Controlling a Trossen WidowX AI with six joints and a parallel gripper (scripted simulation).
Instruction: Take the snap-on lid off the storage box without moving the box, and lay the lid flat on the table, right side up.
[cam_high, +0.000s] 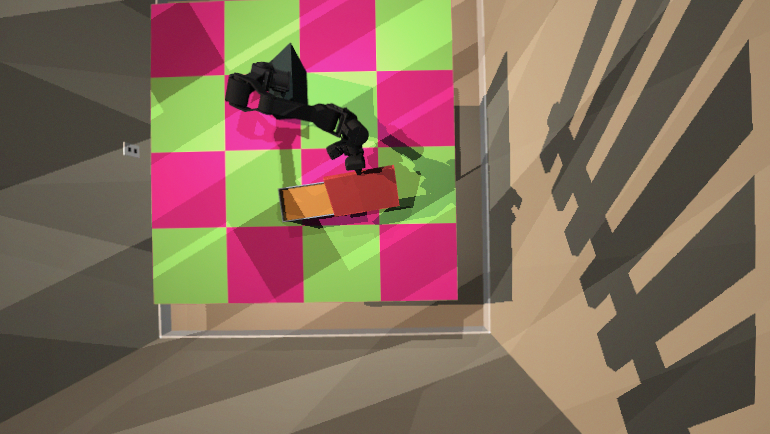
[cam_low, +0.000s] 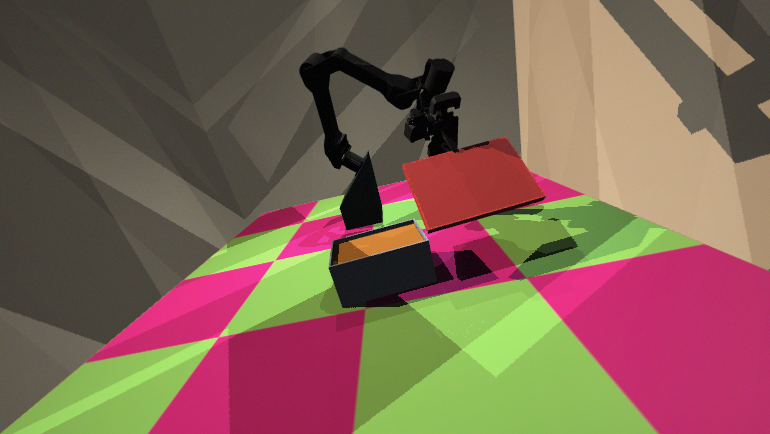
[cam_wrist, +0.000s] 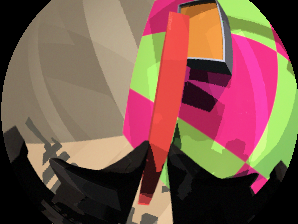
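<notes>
Now: gripper tip 60 mm short of the red lid, 50 mm above it and 20 mm to the right of it. The rest, counted from my gripper tip: storage box 200 mm to the right, 180 mm below, 110 mm ahead.
</notes>
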